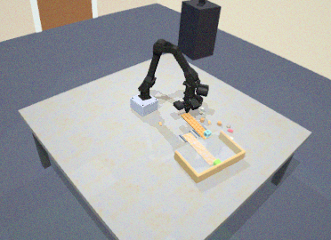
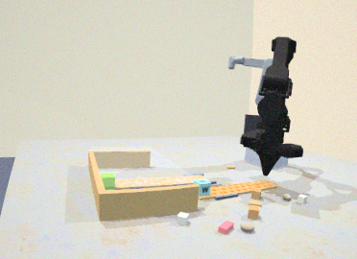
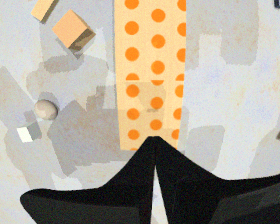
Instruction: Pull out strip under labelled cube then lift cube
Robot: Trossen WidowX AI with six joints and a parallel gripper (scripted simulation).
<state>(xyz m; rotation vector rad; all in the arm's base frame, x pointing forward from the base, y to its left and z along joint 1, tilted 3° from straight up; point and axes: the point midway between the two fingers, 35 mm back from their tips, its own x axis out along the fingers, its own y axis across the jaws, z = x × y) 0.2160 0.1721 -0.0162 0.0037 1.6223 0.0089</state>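
My gripper tip is now 100 mm short of the orange dotted strip and 30 mm above it. The rest, counted from my gripper tip: pink block 240 mm ahead, 150 mm to the left, 20 mm below.
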